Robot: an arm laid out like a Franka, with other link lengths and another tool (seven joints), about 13 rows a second.
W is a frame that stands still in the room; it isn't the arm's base.
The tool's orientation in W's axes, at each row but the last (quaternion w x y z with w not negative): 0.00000, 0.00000, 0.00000, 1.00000; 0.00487, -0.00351, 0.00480, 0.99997; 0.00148, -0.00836, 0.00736, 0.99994; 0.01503, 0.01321, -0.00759, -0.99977; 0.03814, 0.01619, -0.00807, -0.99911; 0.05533, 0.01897, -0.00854, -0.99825; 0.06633, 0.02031, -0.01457, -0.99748; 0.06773, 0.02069, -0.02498, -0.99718; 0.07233, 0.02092, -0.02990, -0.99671; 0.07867, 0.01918, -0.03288, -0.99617; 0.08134, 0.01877, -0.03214, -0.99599
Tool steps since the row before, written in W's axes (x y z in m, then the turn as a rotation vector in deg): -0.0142, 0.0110, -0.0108, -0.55, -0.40, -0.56; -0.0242, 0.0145, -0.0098, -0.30, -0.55, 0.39; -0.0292, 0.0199, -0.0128, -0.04, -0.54, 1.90; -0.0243, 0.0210, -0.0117, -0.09, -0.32, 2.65; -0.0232, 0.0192, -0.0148, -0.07, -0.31, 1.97; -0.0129, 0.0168, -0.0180, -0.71, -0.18, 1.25; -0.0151, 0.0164, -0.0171, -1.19, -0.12, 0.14; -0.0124, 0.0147, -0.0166, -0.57, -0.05, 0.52; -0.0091, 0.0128, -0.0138, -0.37, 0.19, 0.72; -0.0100, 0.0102, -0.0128, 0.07, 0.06, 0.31; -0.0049, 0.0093, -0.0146, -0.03, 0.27, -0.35
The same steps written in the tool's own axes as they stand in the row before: 0.0142, -0.0110, -0.0108, 0.55, 0.40, -0.56; 0.0244, -0.0144, -0.0095, 0.29, 0.56, 0.39; 0.0295, -0.0200, -0.0120, 0.01, 0.57, 1.89; 0.0240, -0.0219, -0.0107, 0.03, 0.36, 2.65; 0.0221, -0.0212, -0.0137, 0.03, 0.34, 1.97; 0.0116, -0.0185, -0.0172, 0.68, 0.12, 1.27; 0.0134, -0.0188, -0.0160, 1.19, -0.03, 0.19; 0.0109, -0.0171, -0.0153, 0.55, 0.00, 0.54; 0.0077, -0.0148, -0.0126, 0.31, -0.20, 0.75; 0.0087, -0.0125, -0.0117, -0.09, -0.03, 0.31; 0.0038, -0.0109, -0.0138, 0.00, -0.29, -0.33
